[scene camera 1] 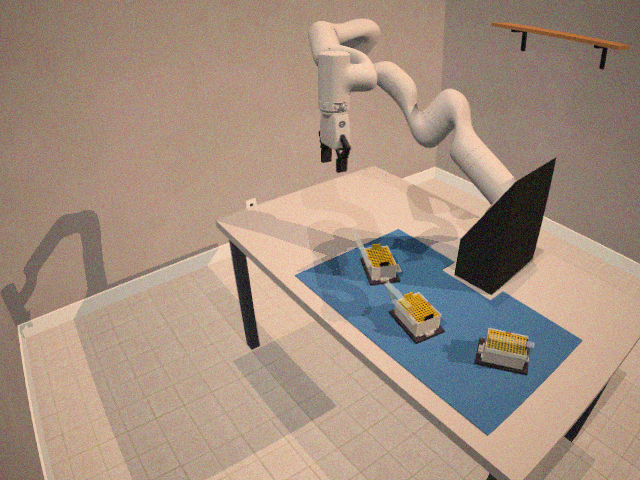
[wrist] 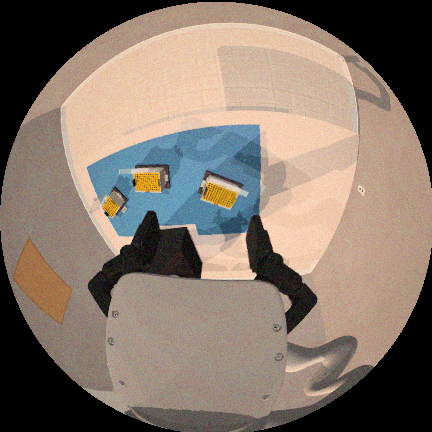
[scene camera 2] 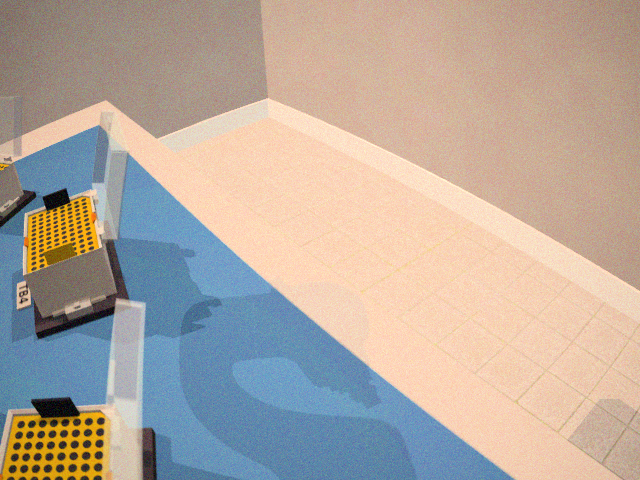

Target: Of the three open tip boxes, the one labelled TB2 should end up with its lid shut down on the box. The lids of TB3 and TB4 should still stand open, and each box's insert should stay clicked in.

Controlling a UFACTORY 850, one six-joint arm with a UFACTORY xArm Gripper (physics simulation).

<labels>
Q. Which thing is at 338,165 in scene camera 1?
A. My gripper.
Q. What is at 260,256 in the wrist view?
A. My gripper.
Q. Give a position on a blue mat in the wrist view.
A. At 233,151
</labels>
